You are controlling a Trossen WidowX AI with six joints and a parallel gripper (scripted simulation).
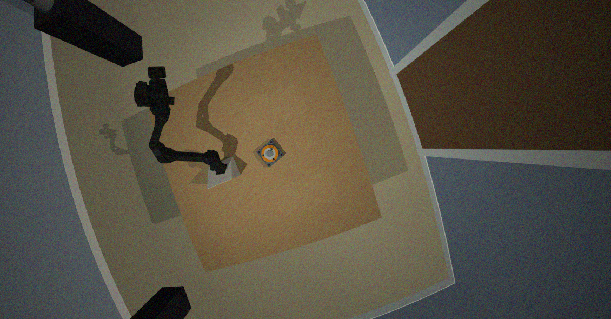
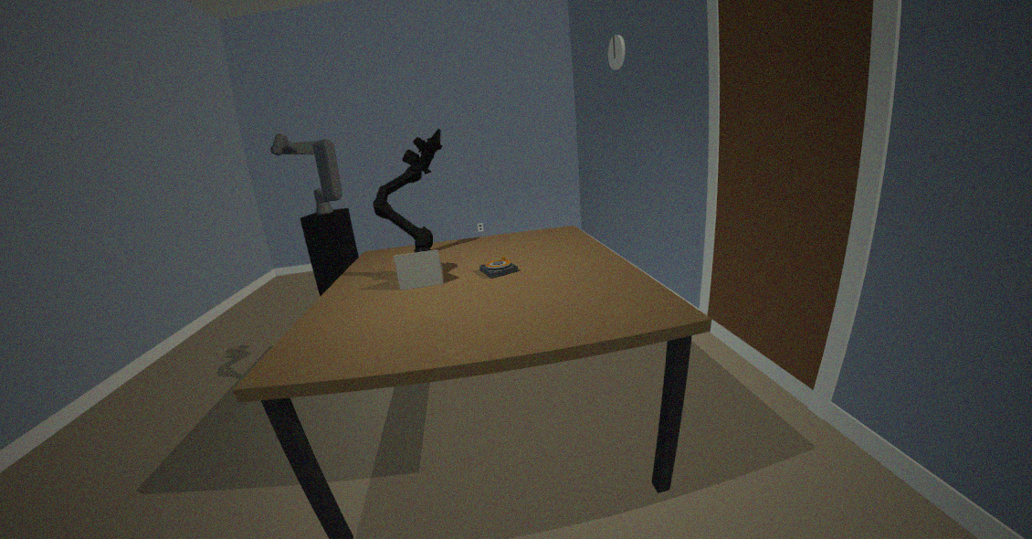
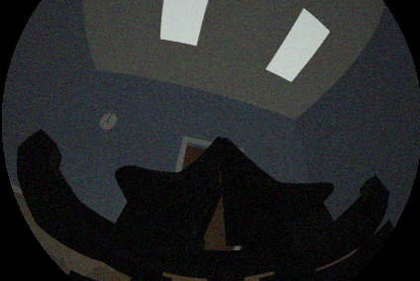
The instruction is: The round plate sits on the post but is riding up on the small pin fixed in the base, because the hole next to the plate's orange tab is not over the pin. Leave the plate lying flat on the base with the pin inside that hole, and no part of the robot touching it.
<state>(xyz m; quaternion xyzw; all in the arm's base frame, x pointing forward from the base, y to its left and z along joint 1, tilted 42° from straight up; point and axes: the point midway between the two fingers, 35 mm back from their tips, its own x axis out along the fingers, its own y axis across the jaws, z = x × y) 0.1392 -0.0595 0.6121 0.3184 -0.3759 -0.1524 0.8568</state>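
The round orange plate is 59 cm below my gripper tip, 30 cm to the right of it and 25 cm ahead of it. From my gripper tip the other things lie so: square grey base 61 cm below, 32 cm to the right, 23 cm ahead.
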